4 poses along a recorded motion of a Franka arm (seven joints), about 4.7 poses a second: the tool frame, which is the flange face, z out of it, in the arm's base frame.
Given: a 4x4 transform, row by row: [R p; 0 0 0 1], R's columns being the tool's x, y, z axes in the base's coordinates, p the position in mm. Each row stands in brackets.
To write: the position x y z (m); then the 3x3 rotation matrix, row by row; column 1 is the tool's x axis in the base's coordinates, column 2 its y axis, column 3 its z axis. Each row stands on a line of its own. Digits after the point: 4 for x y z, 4 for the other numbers.
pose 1, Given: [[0.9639, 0.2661, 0.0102, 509.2], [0.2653, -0.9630, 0.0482, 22.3], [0.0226, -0.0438, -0.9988, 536.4], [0, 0, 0, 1]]
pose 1, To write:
0.5092, 0.0223, 0.5364
0.9639, 0.2661, 0.0102
0.2653, -0.9630, 0.0482
0.0226, -0.0438, -0.9988

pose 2, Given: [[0.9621, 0.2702, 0.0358, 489.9], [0.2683, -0.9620, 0.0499, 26.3], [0.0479, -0.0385, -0.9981, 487.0], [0, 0, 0, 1]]
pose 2, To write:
0.4899, 0.0263, 0.4870
0.9621, 0.2702, 0.0358
0.2683, -0.9620, 0.0499
0.0479, -0.0385, -0.9981

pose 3, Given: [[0.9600, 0.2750, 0.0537, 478.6], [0.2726, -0.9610, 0.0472, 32.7], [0.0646, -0.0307, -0.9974, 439.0], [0, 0, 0, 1]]
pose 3, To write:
0.4786, 0.0327, 0.4390
0.9600, 0.2750, 0.0537
0.2726, -0.9610, 0.0472
0.0646, -0.0307, -0.9974

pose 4, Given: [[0.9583, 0.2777, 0.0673, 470.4], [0.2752, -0.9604, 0.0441, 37.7], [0.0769, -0.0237, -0.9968, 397.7], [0, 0, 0, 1]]
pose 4, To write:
0.4704, 0.0377, 0.3977
0.9583, 0.2777, 0.0673
0.2752, -0.9604, 0.0441
0.0769, -0.0237, -0.9968

